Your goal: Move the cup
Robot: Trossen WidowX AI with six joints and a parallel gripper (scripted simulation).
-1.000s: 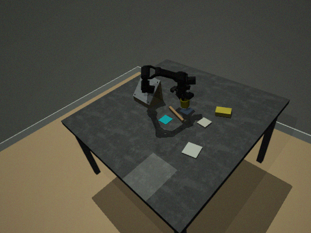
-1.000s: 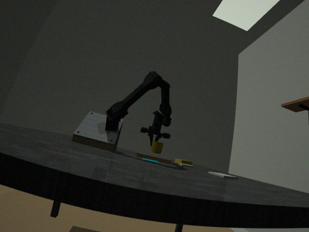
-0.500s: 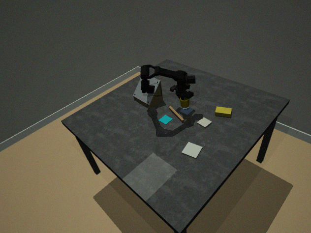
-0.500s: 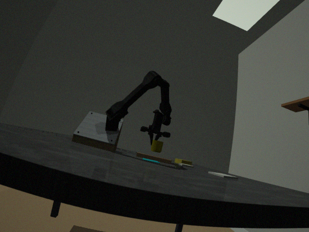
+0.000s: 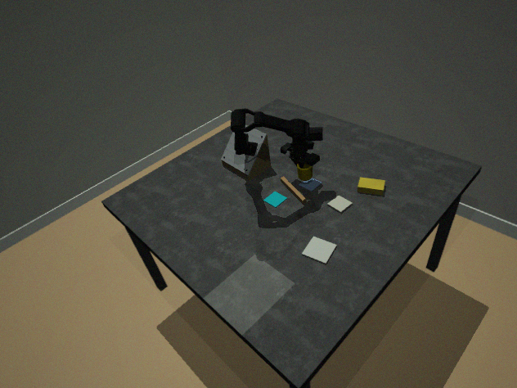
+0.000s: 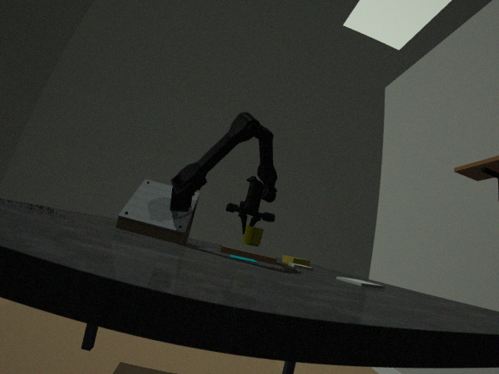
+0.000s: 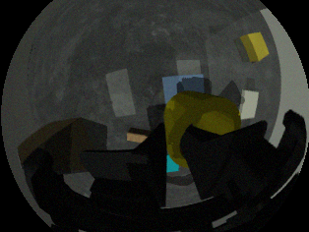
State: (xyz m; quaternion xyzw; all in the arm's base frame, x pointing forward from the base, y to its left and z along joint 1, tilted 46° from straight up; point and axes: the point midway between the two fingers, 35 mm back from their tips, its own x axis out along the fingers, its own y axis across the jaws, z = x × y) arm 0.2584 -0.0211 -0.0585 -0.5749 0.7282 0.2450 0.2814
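My gripper tip is now 40 mm past the cyan pad, 160 mm to the left of it and 90 mm above it. Round my gripper tip: pale blue pad: 50 mm ahead, 10 mm to the left, 90 mm below; yellow cup: 20 mm ahead; wooden stick: 80 mm to the right, 80 mm below.
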